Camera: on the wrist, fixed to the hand. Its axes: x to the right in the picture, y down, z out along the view.
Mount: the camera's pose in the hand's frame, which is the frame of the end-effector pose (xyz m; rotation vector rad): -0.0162 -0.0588 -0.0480 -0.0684 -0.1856 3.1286
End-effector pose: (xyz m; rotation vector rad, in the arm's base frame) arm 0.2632 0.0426 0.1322 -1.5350 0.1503 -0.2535
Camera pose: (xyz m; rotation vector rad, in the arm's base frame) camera 0.2313 -0.0006 0.1882 0.1267 1.9186 2.2116
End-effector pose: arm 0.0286 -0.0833 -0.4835 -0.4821 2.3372 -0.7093
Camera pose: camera 0.0173 -0.1041 -0.4096 2.2718 0.4549 0.9176
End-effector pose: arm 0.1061 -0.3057 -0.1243 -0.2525 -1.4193 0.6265
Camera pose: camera 0.1670 -0.3529 -0.1148 1.6739 -0.1664 -1.8380
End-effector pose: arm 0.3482 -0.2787 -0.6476 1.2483 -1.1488 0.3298
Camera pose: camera 0.4086 -0.2523 -0.6886 1.4516 1.6895 -1.7278
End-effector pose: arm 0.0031 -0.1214 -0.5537 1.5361 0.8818 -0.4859
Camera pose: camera -0.0606 -0.0807 -0.5713 0.9733 -1.8887 1.5643
